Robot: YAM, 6 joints.
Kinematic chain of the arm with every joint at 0, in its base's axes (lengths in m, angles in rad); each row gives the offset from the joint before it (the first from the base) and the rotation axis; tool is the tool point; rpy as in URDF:
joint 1: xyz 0 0 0.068 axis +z
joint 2: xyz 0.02 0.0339 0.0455 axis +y
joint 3: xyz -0.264 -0.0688 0 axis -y
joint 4: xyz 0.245 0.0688 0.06 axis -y
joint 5: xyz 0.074 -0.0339 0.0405 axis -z
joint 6: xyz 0.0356 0 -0.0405 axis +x
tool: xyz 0 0 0 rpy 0 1.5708 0
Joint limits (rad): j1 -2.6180..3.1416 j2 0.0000..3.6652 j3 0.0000..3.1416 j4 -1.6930..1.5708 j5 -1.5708..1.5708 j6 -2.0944..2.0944
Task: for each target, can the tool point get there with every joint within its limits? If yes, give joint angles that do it. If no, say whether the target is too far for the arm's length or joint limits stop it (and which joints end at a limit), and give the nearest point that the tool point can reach.
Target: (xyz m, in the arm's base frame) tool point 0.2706 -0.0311 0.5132
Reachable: yes | joints 0.0061 1.5563 2.1057 -1.0642 1.1660 -0.5728
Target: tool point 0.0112 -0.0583 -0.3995
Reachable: no: joint limits stop it (at a limit: joint 2) | nearest point 0.0165 -0.0861 -0.3426 | short by 0.064 m
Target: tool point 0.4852 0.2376 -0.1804
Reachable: yes | joints 0.4295 3.3426 2.2689 0.5379 -0.4030 0.0761
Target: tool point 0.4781 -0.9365 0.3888
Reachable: no: too far | nearest point 0.2840 -0.5564 0.2749 | short by 0.442 m
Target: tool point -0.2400 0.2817 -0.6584
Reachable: no: too far | nearest point -0.2050 0.2406 -0.3740 | short by 0.289 m
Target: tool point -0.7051 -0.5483 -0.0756
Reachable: no: too far | nearest point -0.4986 -0.3878 -0.0190 | short by 0.268 m
